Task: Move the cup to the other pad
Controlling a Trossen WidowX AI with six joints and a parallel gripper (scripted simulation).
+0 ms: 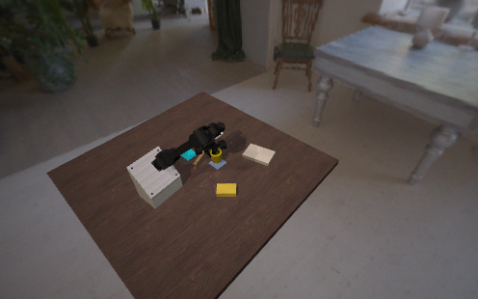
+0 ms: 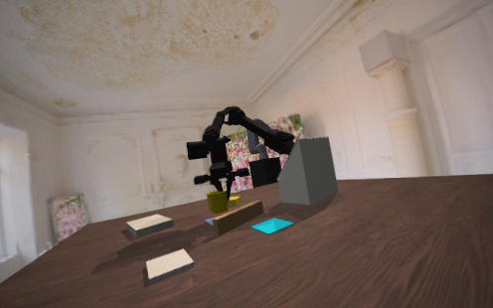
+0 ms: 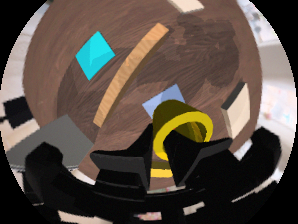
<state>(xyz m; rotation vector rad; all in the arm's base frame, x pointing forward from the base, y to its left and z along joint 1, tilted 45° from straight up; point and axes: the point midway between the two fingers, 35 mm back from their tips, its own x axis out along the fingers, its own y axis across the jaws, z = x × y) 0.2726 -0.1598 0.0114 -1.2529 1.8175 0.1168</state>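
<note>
My gripper tip is now 19 cm to the right of the cyan pad, 7 cm above it and 2 cm past it. Also, from my gripper tip: yellow cup (2 cm to the right, 2 cm ahead); then tan wooden bar (8 cm to the left, 5 cm below, 1 cm ahead); then pale blue pad (7 cm below, 3 cm ahead, 2 cm to the right).
</note>
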